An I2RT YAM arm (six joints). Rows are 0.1 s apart.
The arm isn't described. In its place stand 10 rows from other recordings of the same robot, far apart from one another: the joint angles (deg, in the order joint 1, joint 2, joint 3, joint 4, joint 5, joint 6), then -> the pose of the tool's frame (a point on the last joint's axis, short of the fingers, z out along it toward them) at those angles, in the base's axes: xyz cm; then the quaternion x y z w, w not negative.
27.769 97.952 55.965 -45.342 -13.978 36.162 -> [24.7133, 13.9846, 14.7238, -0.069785, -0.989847, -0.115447, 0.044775]
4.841 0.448 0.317 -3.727 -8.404 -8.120 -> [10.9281, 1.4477, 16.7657, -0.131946, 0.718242, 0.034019, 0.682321]
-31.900 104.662 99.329 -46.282 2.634 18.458 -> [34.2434, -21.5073, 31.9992, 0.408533, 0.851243, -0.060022, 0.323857]
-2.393 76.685 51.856 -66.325 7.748 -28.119 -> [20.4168, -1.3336, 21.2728, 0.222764, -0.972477, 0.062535, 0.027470]
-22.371 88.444 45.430 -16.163 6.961 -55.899 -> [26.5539, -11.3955, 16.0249, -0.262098, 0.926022, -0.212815, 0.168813]
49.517 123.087 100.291 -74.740 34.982 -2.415 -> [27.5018, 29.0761, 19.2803, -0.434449, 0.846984, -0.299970, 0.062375]
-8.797 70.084 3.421 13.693 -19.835 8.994 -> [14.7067, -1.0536, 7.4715, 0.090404, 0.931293, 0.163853, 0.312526]
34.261 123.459 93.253 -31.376 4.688 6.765 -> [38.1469, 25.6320, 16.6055, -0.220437, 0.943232, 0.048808, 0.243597]
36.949 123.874 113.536 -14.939 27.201 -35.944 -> [42.0939, 29.6251, 30.2633, -0.386486, 0.735197, -0.194059, 0.521972]
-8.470 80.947 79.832 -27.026 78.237 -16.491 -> [28.7867, -7.8104, 39.1110, 0.276945, 0.686569, -0.614597, 0.272388]
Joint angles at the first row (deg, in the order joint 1, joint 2, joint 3, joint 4, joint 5, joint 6):
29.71, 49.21, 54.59, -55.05, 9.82, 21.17
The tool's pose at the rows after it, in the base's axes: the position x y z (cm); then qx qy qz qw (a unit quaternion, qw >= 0):
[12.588, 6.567, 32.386, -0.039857, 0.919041, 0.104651, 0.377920]
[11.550, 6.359, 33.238, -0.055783, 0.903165, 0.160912, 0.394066]
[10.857, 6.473, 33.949, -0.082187, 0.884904, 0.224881, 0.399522]
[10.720, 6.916, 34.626, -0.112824, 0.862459, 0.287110, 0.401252]
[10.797, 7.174, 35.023, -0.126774, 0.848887, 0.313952, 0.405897]
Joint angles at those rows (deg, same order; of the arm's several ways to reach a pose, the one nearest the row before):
29.65, 44.80, 54.59, -54.22, 8.41, 21.15
29.65, 41.54, 54.59, -52.73, 3.00, 21.17
29.65, 39.51, 54.59, -50.61, -4.10, 21.15
29.65, 38.98, 54.59, -47.18, -11.46, 21.17
29.65, 39.00, 54.59, -44.86, -14.55, 21.21

